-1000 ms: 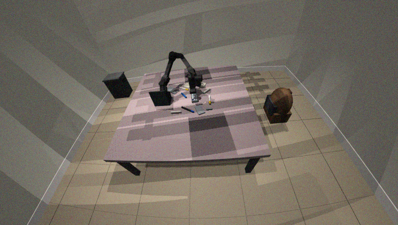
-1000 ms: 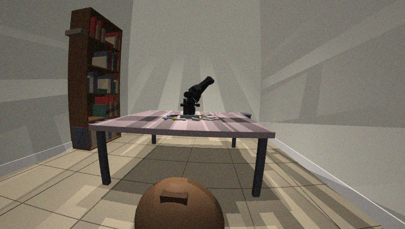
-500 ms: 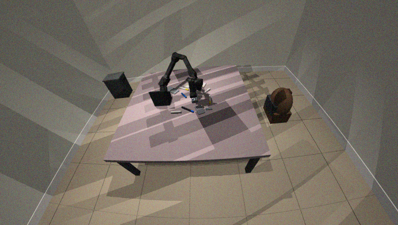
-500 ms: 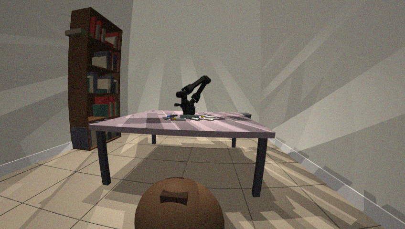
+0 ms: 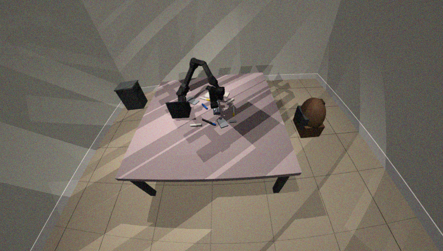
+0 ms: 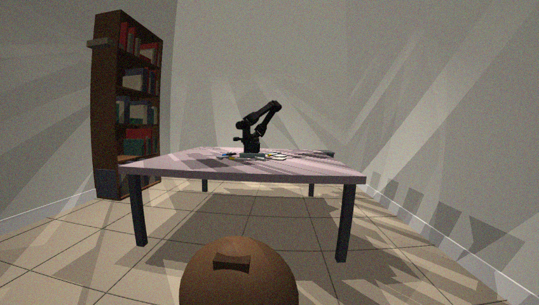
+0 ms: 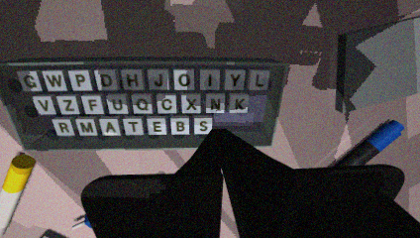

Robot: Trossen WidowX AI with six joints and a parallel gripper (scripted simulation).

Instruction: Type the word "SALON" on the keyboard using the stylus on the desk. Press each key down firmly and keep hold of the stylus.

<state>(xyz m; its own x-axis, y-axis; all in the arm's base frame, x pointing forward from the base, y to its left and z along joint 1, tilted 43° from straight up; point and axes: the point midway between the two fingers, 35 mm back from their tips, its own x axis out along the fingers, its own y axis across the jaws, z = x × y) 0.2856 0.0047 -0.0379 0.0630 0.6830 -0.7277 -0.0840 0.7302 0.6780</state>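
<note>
Now: gripper tip 12 cm past the blue stylus, 10 cm to the right of it and 3 cm above it. Also, from my gripper tip: white notepad 25 cm to the left, 6 cm behind, 4 cm below; stylus tip 14 cm behind, 13 cm to the left, 3 cm below; small grey block 15 cm to the right, 14 cm ahead, 4 cm below.
</note>
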